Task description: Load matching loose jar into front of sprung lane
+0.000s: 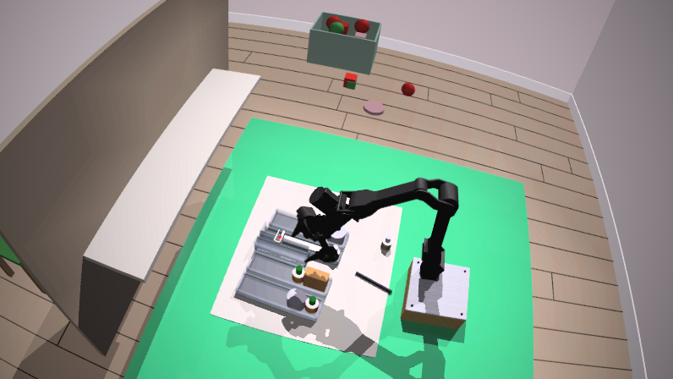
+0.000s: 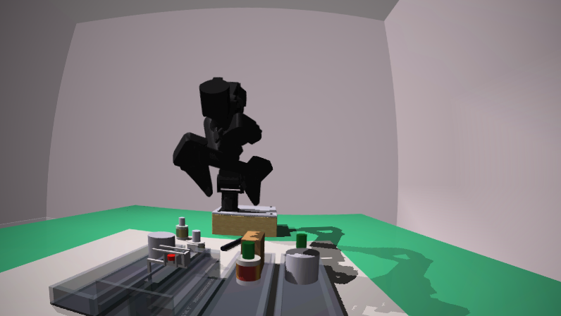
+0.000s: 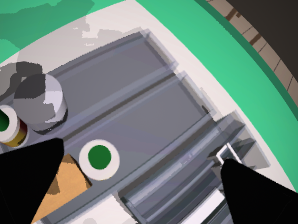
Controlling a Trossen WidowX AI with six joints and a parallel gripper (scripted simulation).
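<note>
My gripper tip is now 7 cm past the brown box, 3 cm to the right of it and 11 cm above it. The rest, counted from my gripper tip: red mark: 8 cm ahead, 8 cm to the right, 8 cm below; black stick: 26 cm behind, 2 cm to the right, 14 cm below.
</note>
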